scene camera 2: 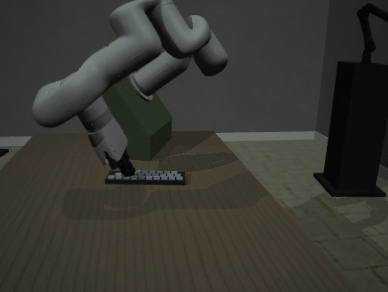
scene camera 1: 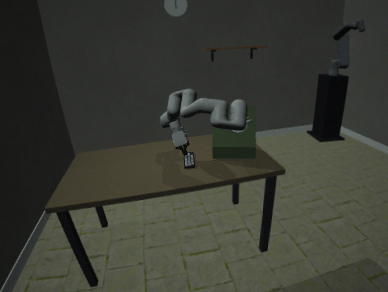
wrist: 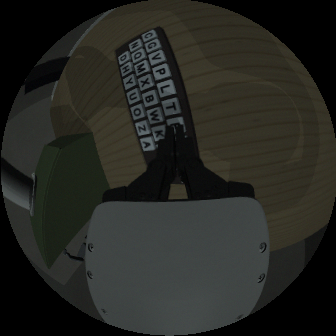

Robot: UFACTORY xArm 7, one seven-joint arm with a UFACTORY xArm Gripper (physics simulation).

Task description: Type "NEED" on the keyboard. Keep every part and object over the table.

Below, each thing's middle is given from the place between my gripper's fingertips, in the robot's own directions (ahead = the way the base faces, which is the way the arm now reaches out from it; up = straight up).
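Position of my hand relative to the dark keyboard (scene camera 2: 114, 177): 20 mm above it, 20 mm past it, 40 mm to the right of it.
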